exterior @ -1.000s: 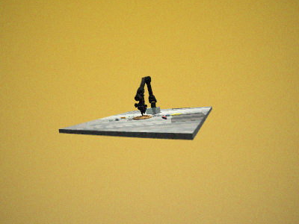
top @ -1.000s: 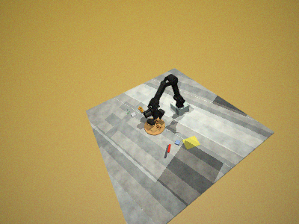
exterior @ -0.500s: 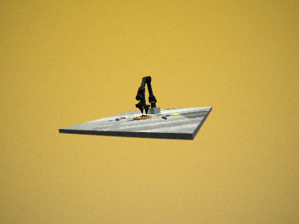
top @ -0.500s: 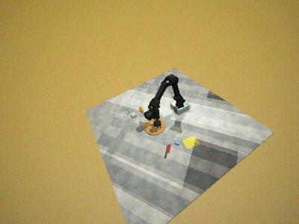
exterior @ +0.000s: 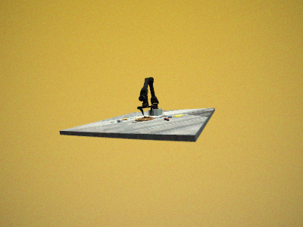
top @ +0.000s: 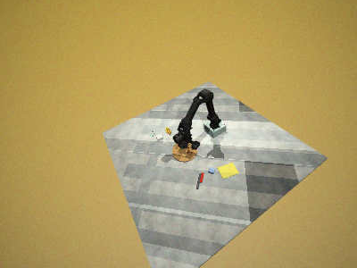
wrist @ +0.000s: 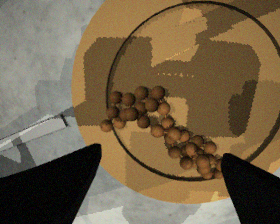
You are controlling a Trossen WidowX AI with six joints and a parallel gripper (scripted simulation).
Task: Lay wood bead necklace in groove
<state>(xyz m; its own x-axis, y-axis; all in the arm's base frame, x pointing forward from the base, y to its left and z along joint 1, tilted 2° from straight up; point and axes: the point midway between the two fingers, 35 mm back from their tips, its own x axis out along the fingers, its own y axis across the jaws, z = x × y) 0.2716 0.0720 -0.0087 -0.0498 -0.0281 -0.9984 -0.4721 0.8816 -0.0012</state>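
Right now the round bead board is 40 mm ahead of my gripper tip, 10 mm to the right of it and 30 mm below it. Round my gripper tip: thin grey stick (90 mm behind, 120 mm to the left, 40 mm below); red-handled tool (40 mm ahead, 260 mm to the left, 40 mm below); small blue block (70 mm behind, 240 mm to the left, 30 mm below).
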